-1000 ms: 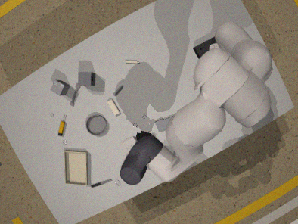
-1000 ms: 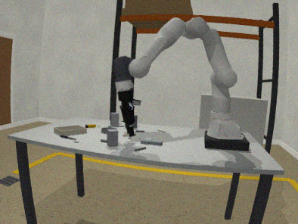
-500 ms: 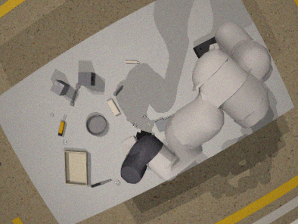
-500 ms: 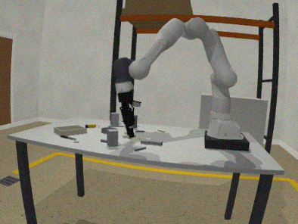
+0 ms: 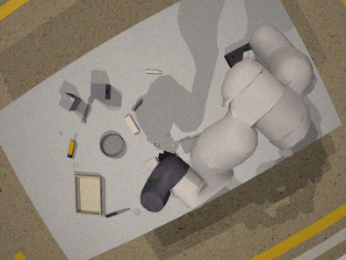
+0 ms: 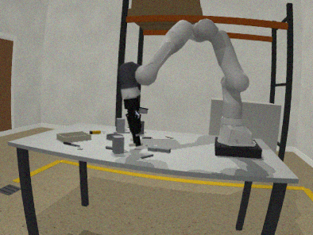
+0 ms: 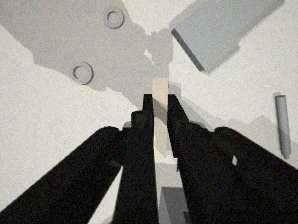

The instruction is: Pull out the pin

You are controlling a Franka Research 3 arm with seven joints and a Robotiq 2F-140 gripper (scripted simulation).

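Right now my hand is 60 mm short of the grey block, 100 mm to the right of it and 10 mm above it. Also, from my hand: cream pin (30 mm below); then short grey pin (120 mm ahead, 70 mm to the left, 40 mm below); then grey rod (80 mm behind, 140 mm to the left, 50 mm below).
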